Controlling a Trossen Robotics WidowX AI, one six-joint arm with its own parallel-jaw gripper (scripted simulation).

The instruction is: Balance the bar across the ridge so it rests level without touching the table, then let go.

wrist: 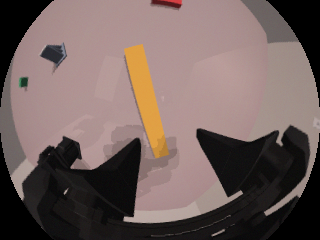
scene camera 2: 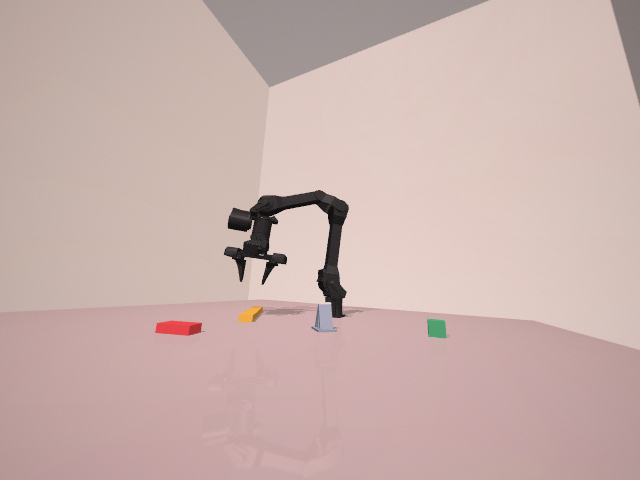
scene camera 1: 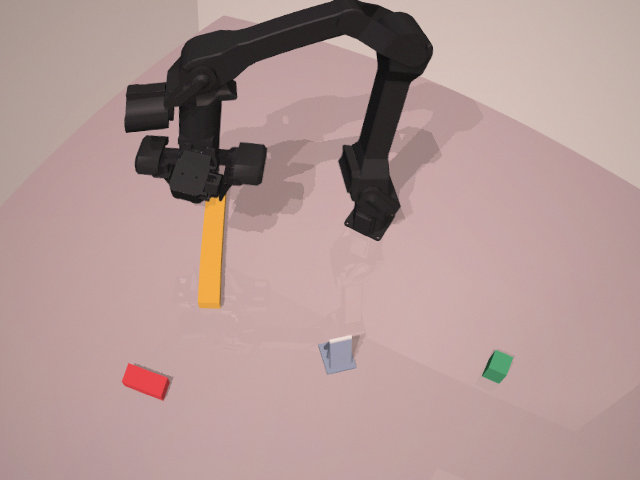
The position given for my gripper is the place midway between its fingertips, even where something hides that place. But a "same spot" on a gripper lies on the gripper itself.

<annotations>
my gripper: wrist 169, 137; scene camera 2; scene camera 1
same spot on my gripper: point(scene camera 1: 166, 166) = point(scene camera 2: 240, 254)
</annotations>
